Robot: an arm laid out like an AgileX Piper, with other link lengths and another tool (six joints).
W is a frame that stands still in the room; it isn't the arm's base.
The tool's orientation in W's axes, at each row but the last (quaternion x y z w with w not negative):
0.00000 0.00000 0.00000 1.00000
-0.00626 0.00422 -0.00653 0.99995
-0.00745 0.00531 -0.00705 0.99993
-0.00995 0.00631 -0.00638 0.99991
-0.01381 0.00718 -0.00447 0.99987
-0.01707 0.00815 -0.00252 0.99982
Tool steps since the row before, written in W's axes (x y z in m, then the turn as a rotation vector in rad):
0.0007 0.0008 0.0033 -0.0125 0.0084 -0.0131
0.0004 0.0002 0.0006 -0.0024 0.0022 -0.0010
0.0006 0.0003 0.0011 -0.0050 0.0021 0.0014
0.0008 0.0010 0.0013 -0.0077 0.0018 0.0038
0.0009 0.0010 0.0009 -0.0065 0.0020 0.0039
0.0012 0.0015 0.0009 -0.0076 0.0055 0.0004
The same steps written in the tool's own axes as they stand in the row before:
0.0007 0.0008 0.0033 -0.0125 0.0084 -0.0131
0.0004 0.0002 0.0006 -0.0024 0.0022 -0.0010
0.0006 0.0003 0.0011 -0.0050 0.0020 0.0014
0.0008 0.0010 0.0013 -0.0078 0.0016 0.0037
0.0009 0.0010 0.0009 -0.0066 0.0018 0.0039
0.0012 0.0015 0.0010 -0.0076 0.0054 0.0005

